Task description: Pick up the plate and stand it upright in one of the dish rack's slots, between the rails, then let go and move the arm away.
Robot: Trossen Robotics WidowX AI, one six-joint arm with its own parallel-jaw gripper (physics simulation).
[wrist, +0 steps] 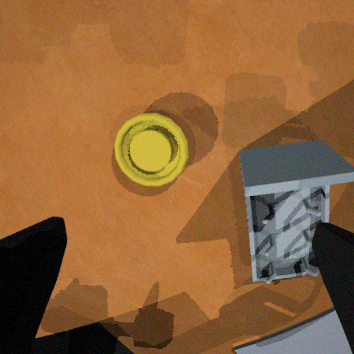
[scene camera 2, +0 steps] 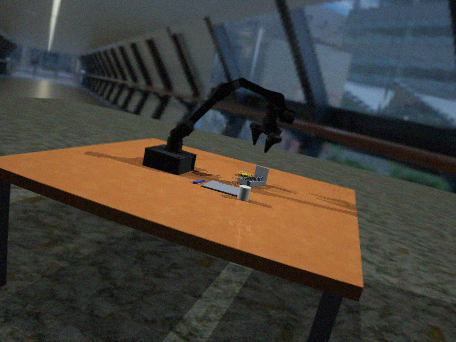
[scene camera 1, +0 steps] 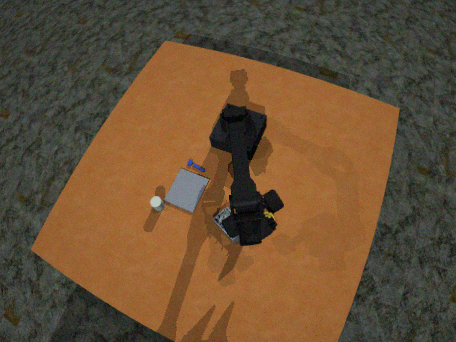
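The yellow round plate [scene camera 1: 270, 216] [scene camera 2: 245, 174] [wrist: 150, 150] lies flat on the table, apart from the rack; the arm covers most of it in scene camera 1. The grey dish rack [scene camera 2: 261, 175] [wrist: 295, 165] has small angled rails inside and a tall panel at one end. It stands to the right of the plate in the wrist view and is partly hidden by the right finger. My gripper [scene camera 2: 261, 147] [wrist: 194, 235] is open and empty, pointing down high above the table. In scene camera 1 its fingertips are hidden under the arm.
A flat grey slab [scene camera 1: 187, 190] [scene camera 2: 220, 188] [wrist: 300, 337] lies near the rack. A white cylinder [scene camera 1: 157, 203] [scene camera 2: 244, 193] stands beside the slab. A small blue object [scene camera 1: 196, 166] [scene camera 2: 199, 182] lies at the slab's other side, towards the black arm base [scene camera 2: 169, 159].
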